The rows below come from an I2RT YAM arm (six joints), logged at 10 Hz.
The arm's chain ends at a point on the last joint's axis. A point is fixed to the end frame.
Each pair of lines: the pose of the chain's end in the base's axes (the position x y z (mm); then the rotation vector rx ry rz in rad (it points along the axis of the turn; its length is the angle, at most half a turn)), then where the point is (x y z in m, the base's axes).
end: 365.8, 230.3, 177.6, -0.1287, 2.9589, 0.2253
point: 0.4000 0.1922 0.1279
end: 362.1, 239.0, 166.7, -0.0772, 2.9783, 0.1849
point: 0.3940 0.1984 0.1174
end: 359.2, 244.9, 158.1, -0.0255, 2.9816, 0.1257
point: 0.3895 0.2014 0.1104
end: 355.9, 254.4, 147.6, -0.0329, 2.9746, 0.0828
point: 0.3867 0.2096 0.1014
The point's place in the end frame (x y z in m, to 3 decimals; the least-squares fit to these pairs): -0.022 -0.048 0.048
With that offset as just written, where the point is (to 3 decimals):
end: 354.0, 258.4, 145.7, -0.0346, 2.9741, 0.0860
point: 0.385 0.214 0.099
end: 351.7, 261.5, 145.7, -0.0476, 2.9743, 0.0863
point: 0.383 0.217 0.099
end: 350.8, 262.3, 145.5, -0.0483, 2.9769, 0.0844
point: 0.382 0.218 0.099
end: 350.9, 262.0, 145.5, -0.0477, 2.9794, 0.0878
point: 0.382 0.218 0.099
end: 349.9, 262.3, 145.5, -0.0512, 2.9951, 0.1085
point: 0.380 0.219 0.098
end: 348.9, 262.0, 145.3, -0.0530, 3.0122, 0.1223
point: 0.379 0.219 0.097
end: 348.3, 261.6, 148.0, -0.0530, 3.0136, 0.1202
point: 0.378 0.218 0.100
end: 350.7, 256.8, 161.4, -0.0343, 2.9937, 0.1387
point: 0.381 0.214 0.113
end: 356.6, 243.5, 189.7, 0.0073, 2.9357, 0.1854
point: 0.388 0.201 0.141
